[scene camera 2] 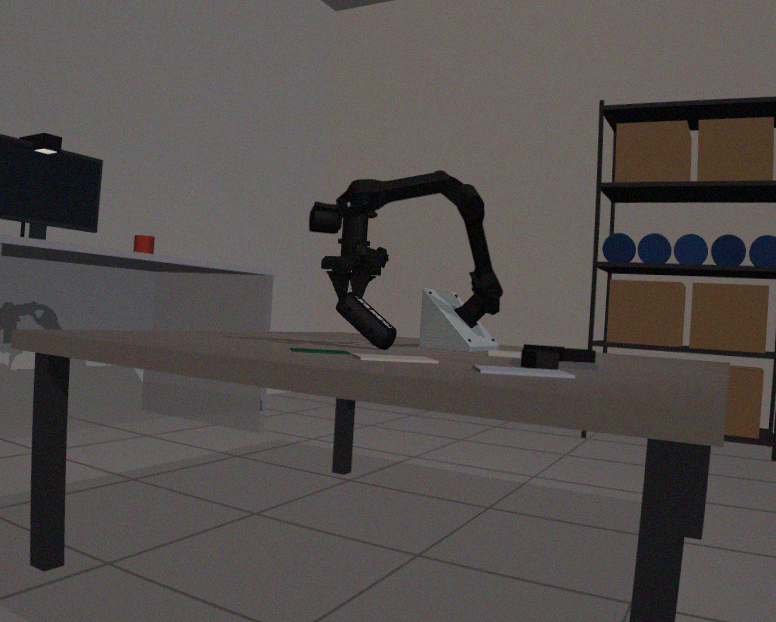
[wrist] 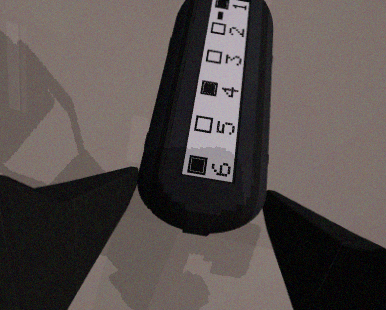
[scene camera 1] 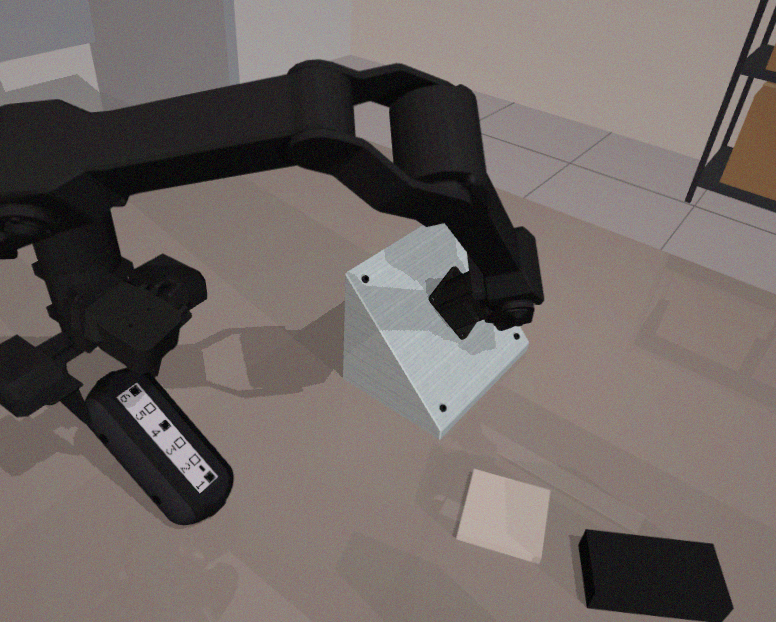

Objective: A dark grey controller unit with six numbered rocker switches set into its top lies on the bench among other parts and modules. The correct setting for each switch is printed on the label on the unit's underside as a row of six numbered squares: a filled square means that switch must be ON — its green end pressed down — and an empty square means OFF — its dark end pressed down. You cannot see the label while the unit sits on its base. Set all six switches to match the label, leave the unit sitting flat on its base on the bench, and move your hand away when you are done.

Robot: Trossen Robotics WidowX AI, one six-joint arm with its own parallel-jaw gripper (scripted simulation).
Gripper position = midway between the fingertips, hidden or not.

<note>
I see my gripper [scene camera 1: 120, 397] and a beige square tile [scene camera 1: 508, 516].
My gripper is seen too in scene camera 2 [scene camera 2: 350, 304] and in the wrist view [wrist: 201, 186]. The wrist view misses the beige square tile: it is out of frame.
</note>
